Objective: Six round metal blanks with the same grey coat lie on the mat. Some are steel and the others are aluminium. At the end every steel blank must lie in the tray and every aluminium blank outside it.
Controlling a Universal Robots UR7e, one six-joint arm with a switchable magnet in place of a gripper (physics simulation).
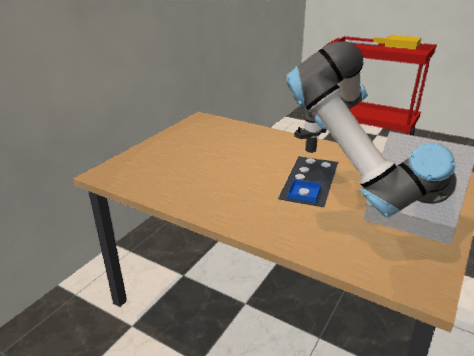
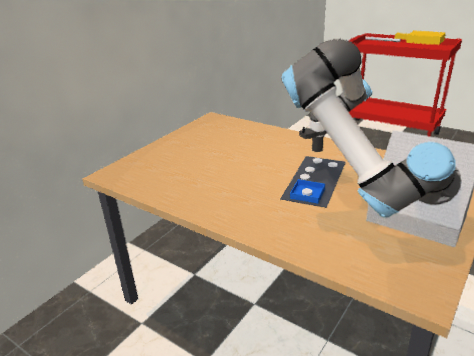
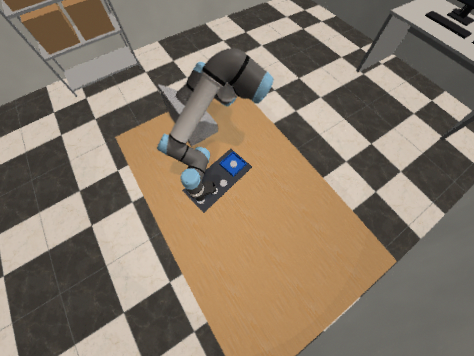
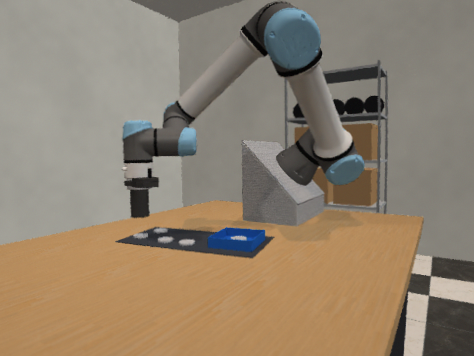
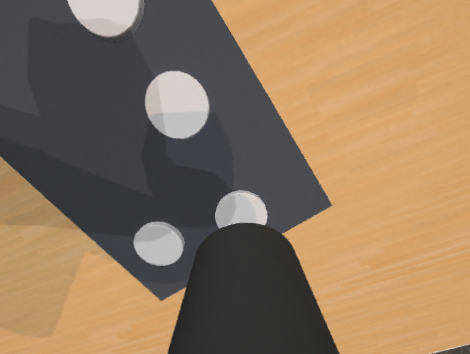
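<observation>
My gripper, a dark cylindrical magnet (image 1: 311, 150) (image 2: 317, 149) (image 4: 140, 215) (image 5: 245, 228), is empty and hangs above a blank (image 1: 310, 161) (image 4: 140, 235) (image 5: 241, 209) at the mat's far end, with a gap between. Another blank (image 1: 326, 164) (image 4: 160, 230) (image 5: 159, 244) lies beside it. Two more blanks, one (image 1: 304, 170) (image 4: 165, 240) (image 5: 177, 105) and the other (image 1: 299, 177) (image 4: 187, 242) (image 5: 107, 12), lie nearer the tray. One blank (image 1: 304, 191) (image 3: 233, 164) is visible in the blue tray (image 1: 302, 199) (image 4: 235, 245). A sixth blank cannot be made out. Steel and aluminium look alike.
The dark mat (image 1: 322, 175) (image 5: 270, 165) lies on the wooden table (image 1: 200, 170) (image 3: 280, 250). The arm's grey pedestal (image 4: 270, 200) stands on the table near the tray end. A red cart (image 1: 395, 52) and a shelf rack (image 4: 382, 160) stand beyond the table.
</observation>
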